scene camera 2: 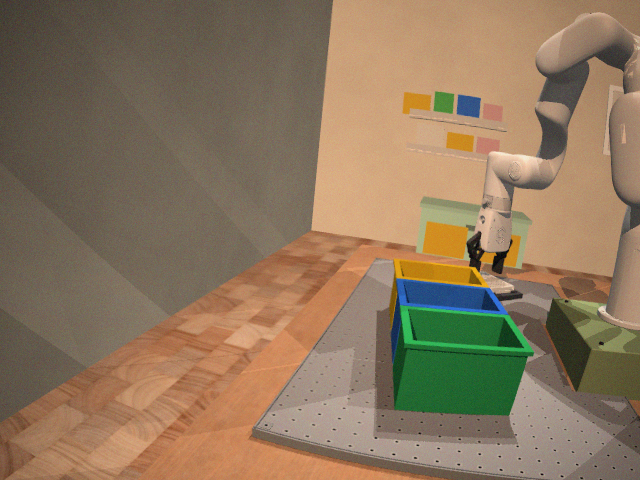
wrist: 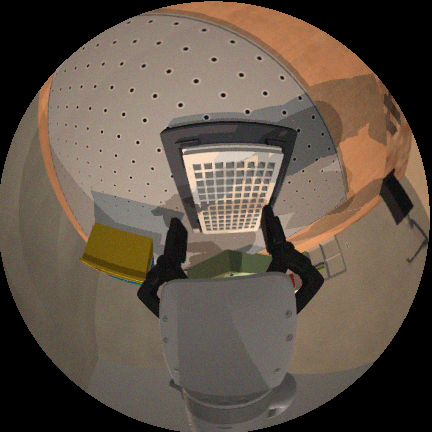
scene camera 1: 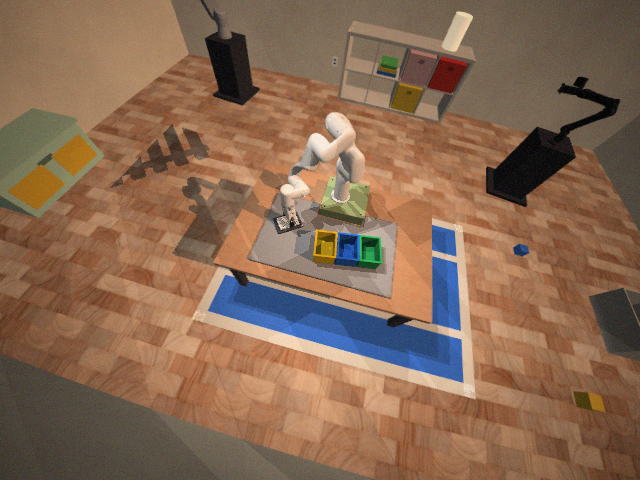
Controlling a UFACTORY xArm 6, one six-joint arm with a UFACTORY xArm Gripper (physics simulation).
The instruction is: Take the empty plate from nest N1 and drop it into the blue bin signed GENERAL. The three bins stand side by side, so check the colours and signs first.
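Places are measured from the arm's base along level axes (x back, y left, z down), in millimetres.
Pixels of known places: gripper, between the fingertips: (scene camera 2: 485,274) (wrist: 220,218) (scene camera 1: 289,220); arm's base, origin of its link: (scene camera 2: 625,319) (scene camera 1: 340,196).
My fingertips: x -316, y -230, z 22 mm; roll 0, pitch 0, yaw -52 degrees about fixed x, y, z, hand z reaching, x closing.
Note:
Ahead of a thing's pixels: the offset from my fingertips to its top centre. "spot": to the spot under its first point. Level surfaces: height alone.
A pale plate with a grid of square wells @(spot: dx -18, dy -37, dz +16 mm) (scene camera 1: 282,222) (scene camera 2: 497,283) (wrist: 232,151) lies in a dark nest @(dx +7, dy -12, dz +24 mm) (scene camera 2: 510,296) (wrist: 173,150). No N1 label can be read. My gripper (scene camera 1: 293,224) (scene camera 2: 486,268) (wrist: 220,218) is open and empty, pointing down a little above the plate, its fingers spread across the plate's width. The blue bin @(dx -46, dy +399, dz -58 mm) (scene camera 1: 347,249) (scene camera 2: 448,295) stands between the yellow bin (scene camera 1: 325,247) (scene camera 2: 440,271) (wrist: 120,250) and the green bin (scene camera 1: 370,251) (scene camera 2: 457,379). No sign on the bins can be read. The blue bin's floor is hidden in scene camera 2.
The bins and nest stand on a grey perforated board @(dz +41 mm) (scene camera 1: 289,252) (scene camera 2: 330,382) (wrist: 125,70) on a wooden table @(dz +54 mm) (scene camera 1: 413,268). The arm's green base block (scene camera 1: 330,206) (scene camera 2: 607,366) (wrist: 230,262) stands behind the bins. The yellow bin is the one nearest the nest.

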